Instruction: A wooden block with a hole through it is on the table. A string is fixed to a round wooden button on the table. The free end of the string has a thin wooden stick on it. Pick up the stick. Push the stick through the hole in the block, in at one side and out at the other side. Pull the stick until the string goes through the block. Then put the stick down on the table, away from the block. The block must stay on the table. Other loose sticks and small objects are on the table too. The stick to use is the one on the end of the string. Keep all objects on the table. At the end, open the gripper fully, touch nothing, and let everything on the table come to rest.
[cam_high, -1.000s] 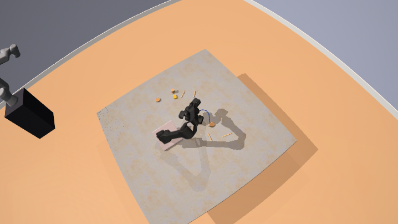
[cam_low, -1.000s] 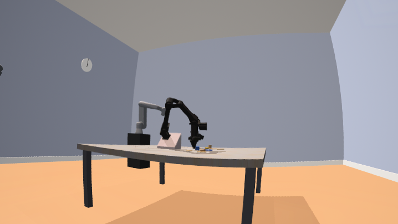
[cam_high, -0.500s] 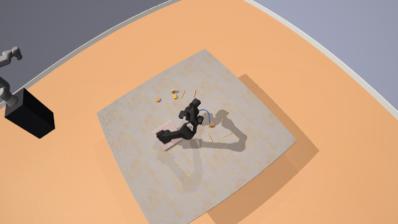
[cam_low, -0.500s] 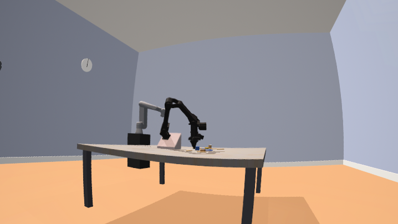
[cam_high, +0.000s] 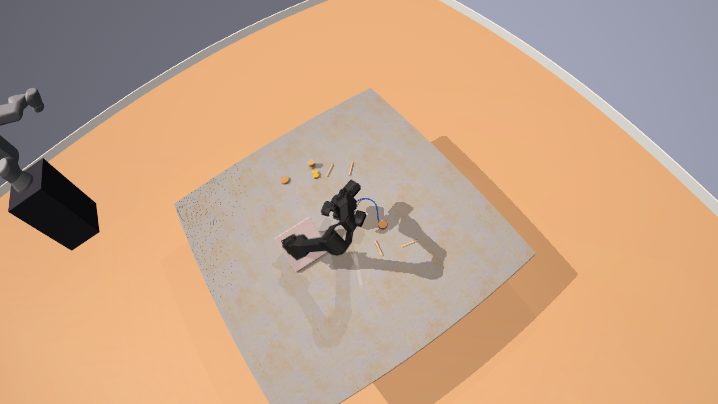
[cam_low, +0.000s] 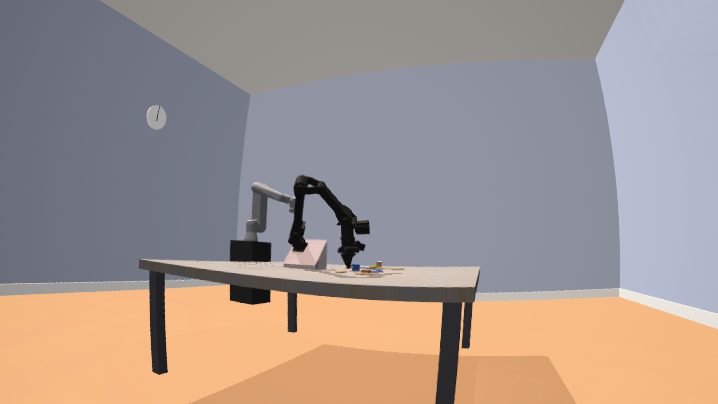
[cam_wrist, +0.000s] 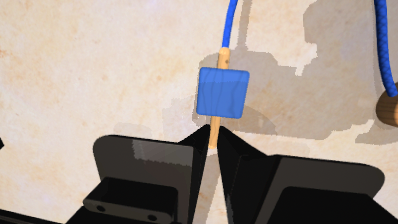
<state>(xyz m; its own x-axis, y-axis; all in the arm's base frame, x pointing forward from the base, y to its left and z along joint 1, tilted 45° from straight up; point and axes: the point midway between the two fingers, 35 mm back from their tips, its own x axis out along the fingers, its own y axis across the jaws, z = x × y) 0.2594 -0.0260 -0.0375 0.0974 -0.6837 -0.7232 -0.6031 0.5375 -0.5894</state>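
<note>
The blue block is 30 mm ahead of my gripper tip, 20 mm to the left of it and 10 mm above it. Also, from my gripper tip: thin wooden stick 30 mm ahead, 20 mm to the left, 10 mm above; round wooden button 130 mm ahead, 100 mm to the right; yellow block 300 mm to the left, 10 mm ahead.
</note>
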